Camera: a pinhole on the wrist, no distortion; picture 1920 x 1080 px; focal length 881.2 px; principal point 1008.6 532.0 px. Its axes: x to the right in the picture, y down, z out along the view. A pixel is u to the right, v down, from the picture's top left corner.
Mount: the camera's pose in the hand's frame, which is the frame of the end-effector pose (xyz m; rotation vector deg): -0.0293 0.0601 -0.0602 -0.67 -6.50 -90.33
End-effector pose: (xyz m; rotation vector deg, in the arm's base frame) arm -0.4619 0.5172 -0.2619 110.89 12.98 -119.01
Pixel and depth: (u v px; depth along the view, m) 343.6 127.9 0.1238
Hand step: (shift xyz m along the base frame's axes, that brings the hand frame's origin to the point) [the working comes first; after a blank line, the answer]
In the camera's frame: -0.0934 -0.0568 0.1238

0.0076 -0.1607 0.1103
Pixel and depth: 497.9 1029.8 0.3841
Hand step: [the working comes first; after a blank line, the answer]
In the camera's frame: -0.2226 0.2170 0.3841

-0.2115 -0.4105 -0.1110
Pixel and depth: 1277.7 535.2 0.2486
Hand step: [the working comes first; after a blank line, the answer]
In the camera's frame: 0.0759 0.0009 0.2486

-0.1792 -0.0592 0.0614
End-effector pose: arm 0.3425 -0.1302 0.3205 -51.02 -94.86 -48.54
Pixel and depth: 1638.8 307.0 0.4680
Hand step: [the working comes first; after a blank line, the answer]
In the camera's frame: 0.3347 -0.1195 0.4680

-0.3593 0.2280 -0.2957
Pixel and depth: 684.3 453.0 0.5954
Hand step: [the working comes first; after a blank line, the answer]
In the camera's frame: -0.2191 -0.0534 0.5954

0.0796 0.5810 -0.1950
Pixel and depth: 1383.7 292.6 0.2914
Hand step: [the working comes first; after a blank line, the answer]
In the camera's frame: 0.1240 -0.0792 0.2914

-0.1143 0.1650 -0.1808
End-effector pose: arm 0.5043 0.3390 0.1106 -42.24 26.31 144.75
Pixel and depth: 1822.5 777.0 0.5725
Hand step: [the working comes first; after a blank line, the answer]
In the camera's frame: 0.5288 0.1592 0.5725

-0.0802 0.6252 0.3222
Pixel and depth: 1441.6 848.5 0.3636
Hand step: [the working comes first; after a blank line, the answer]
In the camera's frame: 0.1787 0.1306 0.3636

-0.1450 0.2408 0.1996
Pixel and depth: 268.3 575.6 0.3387
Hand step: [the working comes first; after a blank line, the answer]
In the camera's frame: -0.2845 0.0168 0.3387

-0.2746 -0.2100 0.2899
